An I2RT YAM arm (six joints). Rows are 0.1 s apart.
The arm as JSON. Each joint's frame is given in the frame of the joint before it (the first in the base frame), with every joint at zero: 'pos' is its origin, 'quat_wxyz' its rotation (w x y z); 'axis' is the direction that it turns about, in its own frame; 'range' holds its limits. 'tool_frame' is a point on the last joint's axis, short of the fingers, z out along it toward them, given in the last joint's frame.
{
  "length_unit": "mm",
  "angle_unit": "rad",
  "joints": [
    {
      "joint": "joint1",
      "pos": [
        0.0,
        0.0,
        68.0
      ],
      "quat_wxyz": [
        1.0,
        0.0,
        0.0,
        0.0
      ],
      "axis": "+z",
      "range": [
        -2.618,
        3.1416
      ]
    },
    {
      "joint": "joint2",
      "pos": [
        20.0,
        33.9,
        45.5
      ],
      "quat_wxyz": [
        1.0,
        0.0,
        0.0,
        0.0
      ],
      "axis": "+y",
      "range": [
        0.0,
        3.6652
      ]
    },
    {
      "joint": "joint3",
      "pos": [
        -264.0,
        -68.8,
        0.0
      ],
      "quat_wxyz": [
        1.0,
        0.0,
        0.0,
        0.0
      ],
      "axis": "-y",
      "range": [
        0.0,
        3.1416
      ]
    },
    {
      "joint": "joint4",
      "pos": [
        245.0,
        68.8,
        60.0
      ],
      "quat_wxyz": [
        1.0,
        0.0,
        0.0,
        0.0
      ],
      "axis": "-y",
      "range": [
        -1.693,
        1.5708
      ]
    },
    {
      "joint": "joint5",
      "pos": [
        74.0,
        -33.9,
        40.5
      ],
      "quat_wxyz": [
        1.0,
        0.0,
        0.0,
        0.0
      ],
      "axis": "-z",
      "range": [
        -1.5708,
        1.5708
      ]
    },
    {
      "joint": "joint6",
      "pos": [
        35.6,
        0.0,
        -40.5
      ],
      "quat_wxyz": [
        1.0,
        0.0,
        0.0,
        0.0
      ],
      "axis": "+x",
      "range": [
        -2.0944,
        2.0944
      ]
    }
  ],
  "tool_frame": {
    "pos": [
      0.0,
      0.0,
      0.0
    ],
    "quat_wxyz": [
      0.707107,
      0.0,
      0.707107,
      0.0
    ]
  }
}
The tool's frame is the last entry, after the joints.
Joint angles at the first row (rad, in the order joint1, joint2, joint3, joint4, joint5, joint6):
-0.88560 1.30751 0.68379 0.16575 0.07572 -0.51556
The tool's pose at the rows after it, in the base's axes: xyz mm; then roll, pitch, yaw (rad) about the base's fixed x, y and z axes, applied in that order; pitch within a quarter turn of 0, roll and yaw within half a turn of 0:
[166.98 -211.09 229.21 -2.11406 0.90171 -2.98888]
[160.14 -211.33 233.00 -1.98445 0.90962 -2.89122]
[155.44 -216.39 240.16 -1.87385 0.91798 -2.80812]
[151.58 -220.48 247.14 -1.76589 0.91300 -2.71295]
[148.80 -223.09 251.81 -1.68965 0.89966 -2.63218]
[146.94 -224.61 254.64 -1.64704 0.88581 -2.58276]
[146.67 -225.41 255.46 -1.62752 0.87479 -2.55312]
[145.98 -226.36 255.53 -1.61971 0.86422 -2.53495]
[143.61 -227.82 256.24 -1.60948 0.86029 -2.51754]
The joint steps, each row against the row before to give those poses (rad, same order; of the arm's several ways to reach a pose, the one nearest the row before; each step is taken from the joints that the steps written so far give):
-0.00533 -0.07169 -0.08887 0.14766 0.00458 -0.05226
-0.02176 -0.02177 -0.03205 0.08772 -0.00840 -0.03282
-0.02823 -0.00154 -0.00116 0.06713 -0.01984 -0.02021
-0.02477 0.00003 0.00039 0.06335 -0.03086 -0.02517
-0.01908 0.00111 -0.00036 0.04649 -0.03778 -0.02290
-0.01260 0.00041 0.00038 0.02558 -0.02786 -0.01679
-0.00498 0.00342 0.00000 0.01524 -0.01909 -0.01182
-0.00647 0.00307 -0.00001 0.00766 -0.01831 -0.01106
-0.01335 0.00001 0.00000 0.00651 -0.02288 -0.00420

